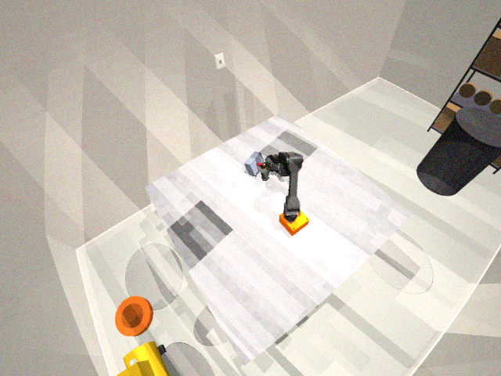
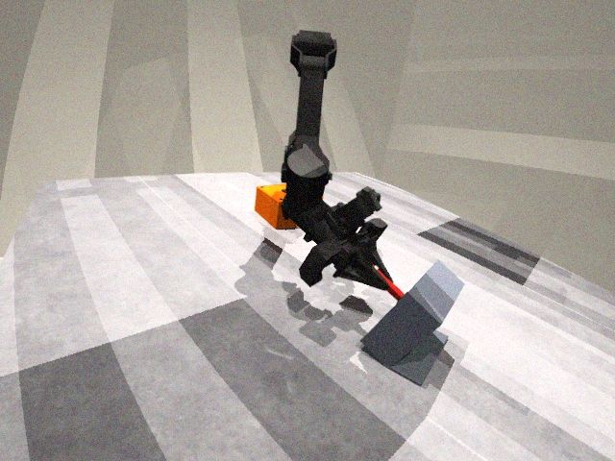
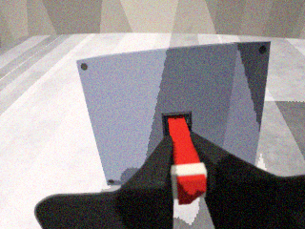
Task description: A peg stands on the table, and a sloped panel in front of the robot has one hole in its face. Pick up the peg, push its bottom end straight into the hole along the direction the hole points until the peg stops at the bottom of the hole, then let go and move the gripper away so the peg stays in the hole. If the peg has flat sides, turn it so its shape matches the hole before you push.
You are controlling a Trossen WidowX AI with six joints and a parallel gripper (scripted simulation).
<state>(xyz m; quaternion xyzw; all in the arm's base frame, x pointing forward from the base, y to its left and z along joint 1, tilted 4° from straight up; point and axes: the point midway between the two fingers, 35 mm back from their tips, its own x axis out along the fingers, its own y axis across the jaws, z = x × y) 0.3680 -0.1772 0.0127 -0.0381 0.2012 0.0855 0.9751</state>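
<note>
Right now my gripper tip is 50 mm short of the sloped panel, 10 mm to the right of it and 20 mm above it. Also, from my gripper tip: red peg: 20 mm behind.
</note>
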